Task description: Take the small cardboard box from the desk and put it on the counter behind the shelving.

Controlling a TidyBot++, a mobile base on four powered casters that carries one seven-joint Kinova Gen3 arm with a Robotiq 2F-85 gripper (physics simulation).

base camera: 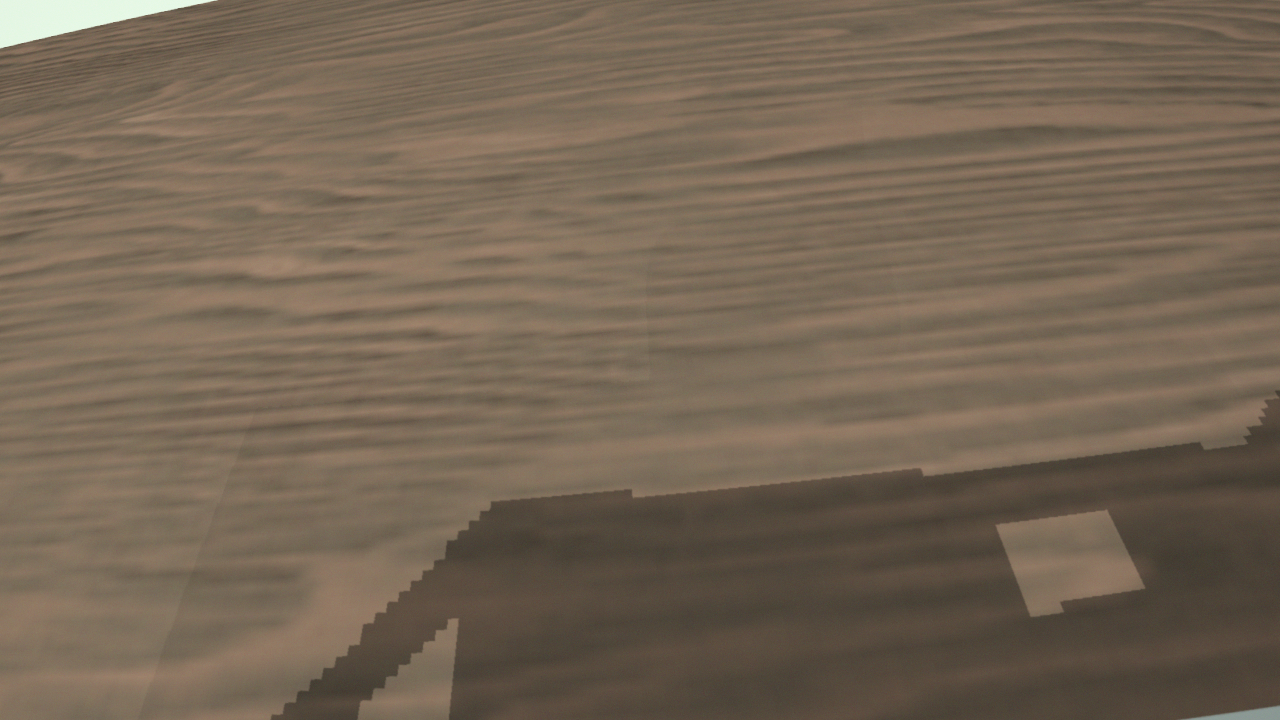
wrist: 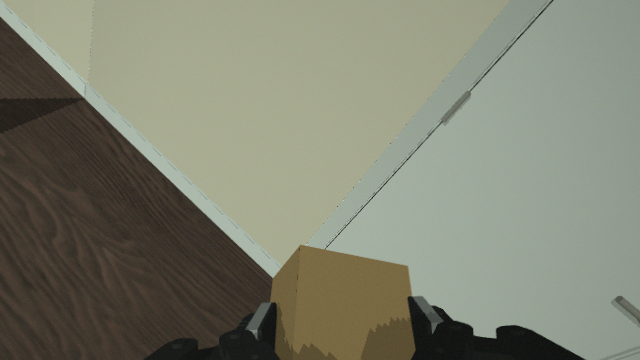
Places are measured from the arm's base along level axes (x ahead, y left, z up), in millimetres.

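Where they show: gripper, between the fingertips: (wrist: pixel 342 319).
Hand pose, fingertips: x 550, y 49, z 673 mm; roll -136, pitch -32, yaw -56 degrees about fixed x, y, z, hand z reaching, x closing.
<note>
After its pixels a point has its place.
My gripper (wrist: pixel 342 319) {x 550, y 49, z 673 mm} is shut on the small cardboard box (wrist: pixel 352 287) {x 551, y 58, z 693 mm} at the bottom middle of the wrist view. One finger presses on each side of the box, and its lower part is cut off by the view's edge. A pale grey-green cabinet front (wrist: pixel 520 165) {x 1310, y -141, z 614 mm}, with a thin dark seam and grey handles, fills the right of the wrist view beyond the box; it may belong to the counter. A counter top cannot be made out. The desk and the shelving do not show in either current view.
A beige wall (wrist: pixel 260 110) {x 1305, y 554, z 224 mm} with a pale baseboard (wrist: pixel 162 162) {x 1280, y 881, z -337 mm} meets the cabinet front behind the box. Dark wooden floor (wrist: pixel 100 225) {x 926, y 749, z -397 mm} (base camera: pixel 626 268) {x 510, y 38, z -397 mm} lies at the left of the wrist view and across the base view. A dark shadow (base camera: pixel 760 600) {x 251, y -28, z -397 mm} falls across the floor near the base.
</note>
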